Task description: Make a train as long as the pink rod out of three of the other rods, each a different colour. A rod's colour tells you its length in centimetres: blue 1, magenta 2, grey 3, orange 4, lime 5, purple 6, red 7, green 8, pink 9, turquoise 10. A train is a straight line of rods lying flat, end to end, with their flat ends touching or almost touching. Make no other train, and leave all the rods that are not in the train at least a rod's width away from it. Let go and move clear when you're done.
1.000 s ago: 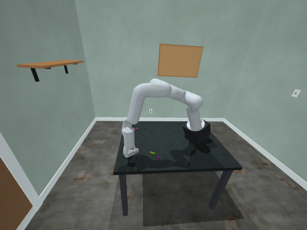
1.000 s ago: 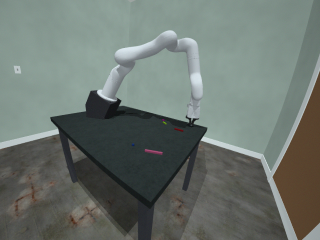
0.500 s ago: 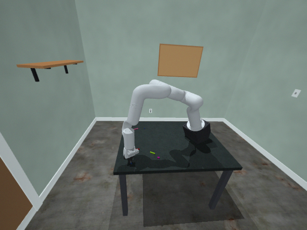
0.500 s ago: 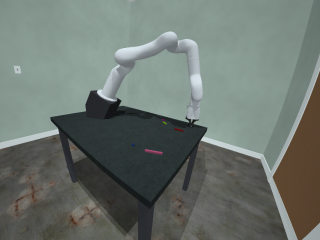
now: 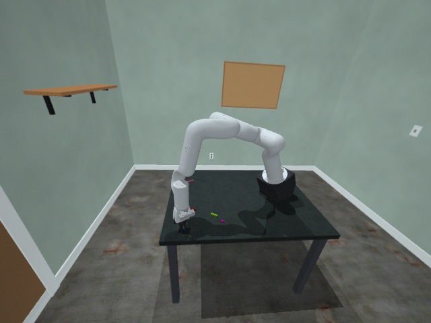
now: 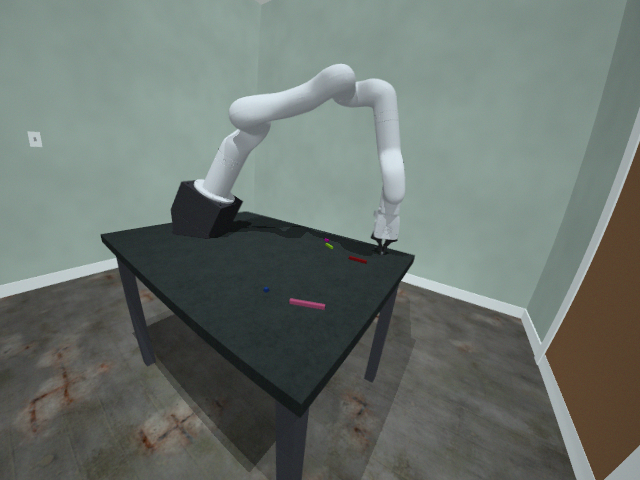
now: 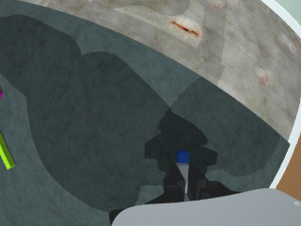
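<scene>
My hand is 2 cm above the grey rod. The rest, counted from my hand: red rod 6 cm behind, 15 cm to the right, 2 cm below; lime rod 22 cm behind, 8 cm to the right, 2 cm below; short magenta rod 26 cm behind, 1 cm to the right, 2 cm below.
</scene>
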